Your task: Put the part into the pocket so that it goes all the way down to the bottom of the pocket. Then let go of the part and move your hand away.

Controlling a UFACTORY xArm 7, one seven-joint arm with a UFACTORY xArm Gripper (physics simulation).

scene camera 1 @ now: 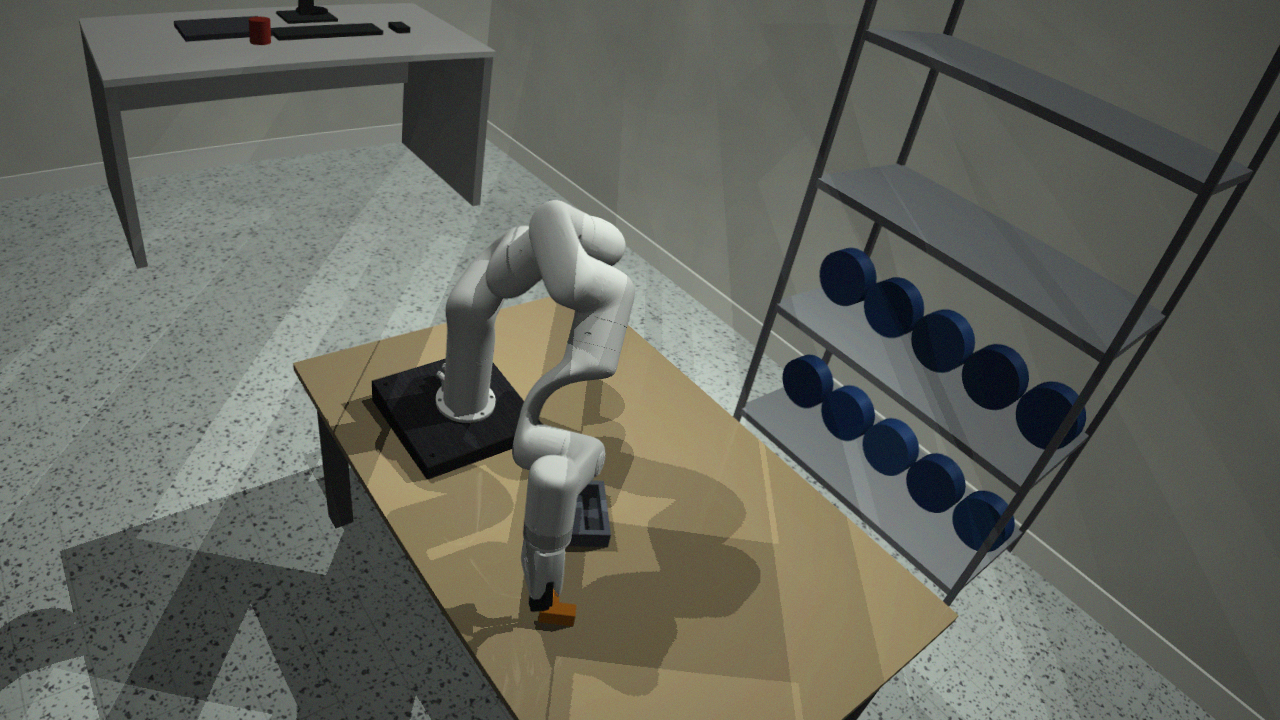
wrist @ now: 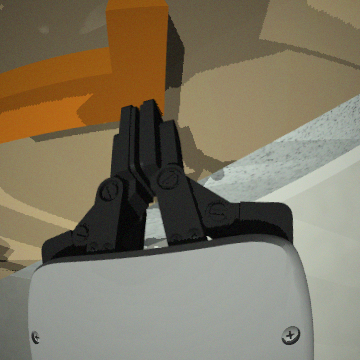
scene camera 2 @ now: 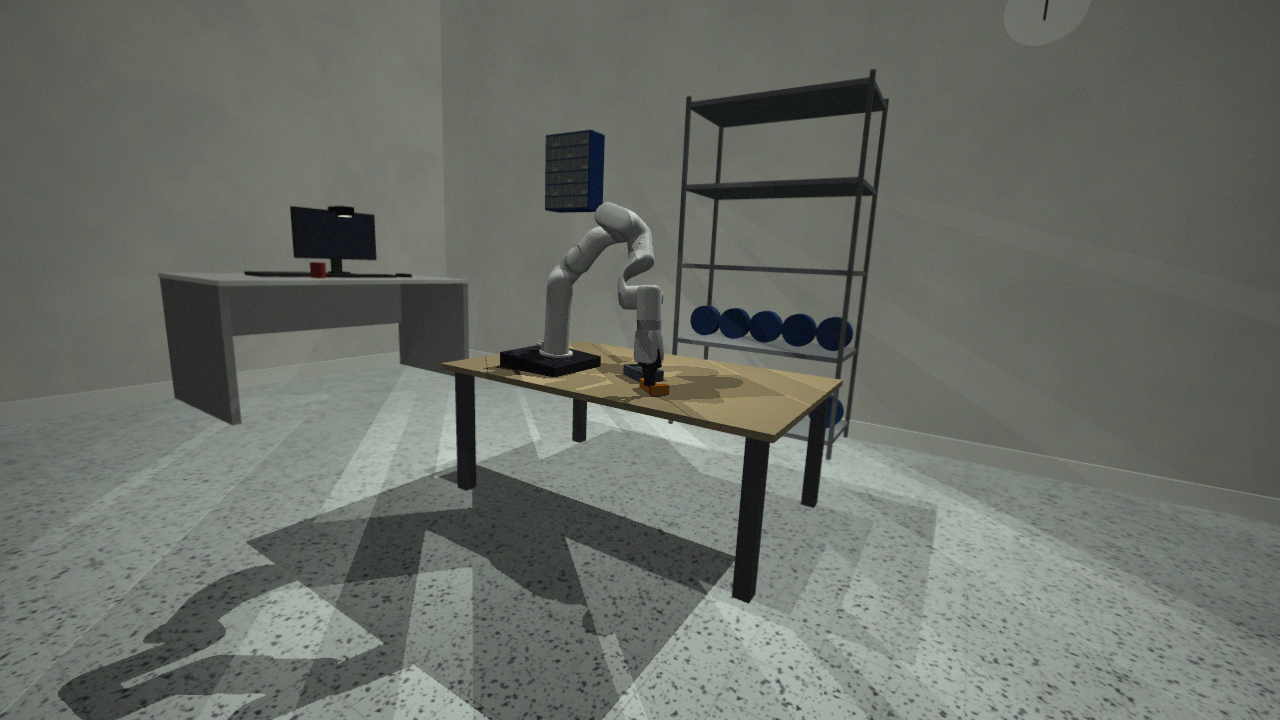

my gripper: shut, touches an orange part (scene camera 1: pixel 560 613)
